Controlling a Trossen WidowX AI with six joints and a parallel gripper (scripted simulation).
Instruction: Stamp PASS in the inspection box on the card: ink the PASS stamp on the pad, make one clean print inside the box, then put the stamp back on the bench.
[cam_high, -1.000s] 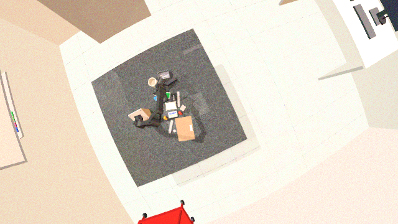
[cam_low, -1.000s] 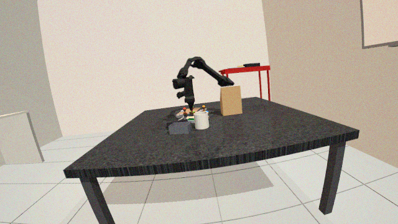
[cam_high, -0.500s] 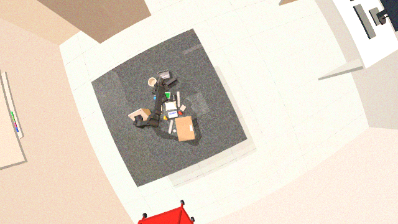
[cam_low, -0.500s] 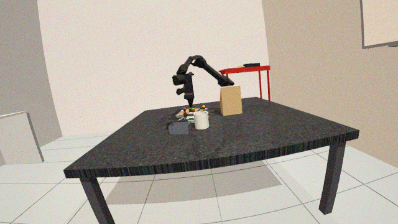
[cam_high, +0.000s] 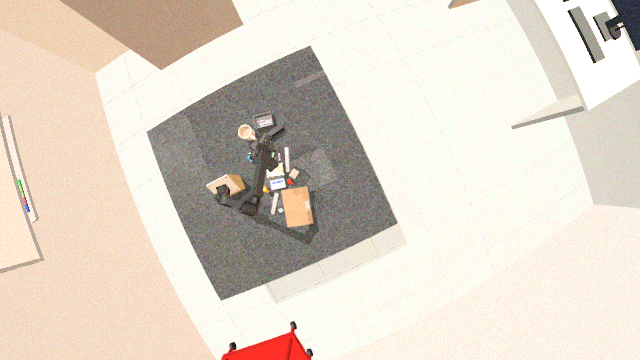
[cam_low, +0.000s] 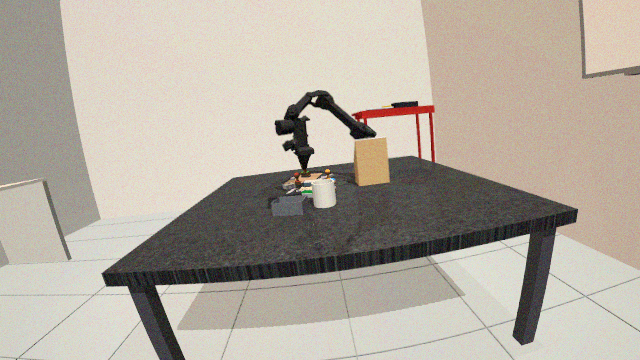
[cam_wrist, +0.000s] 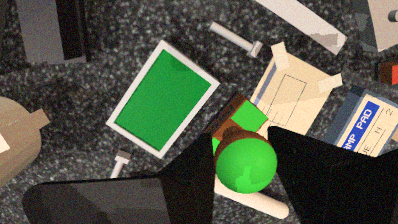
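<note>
My gripper tip is now 70 mm to the left of the cream inspection card and 110 mm above it. Also, from my gripper tip: blue-knobbed date stamp: 120 mm behind, 50 mm to the left, 90 mm below; dark slab: 60 mm ahead, 150 mm to the left, 90 mm below; green ink pad: 20 mm behind, 50 mm to the left, 100 mm below.
</note>
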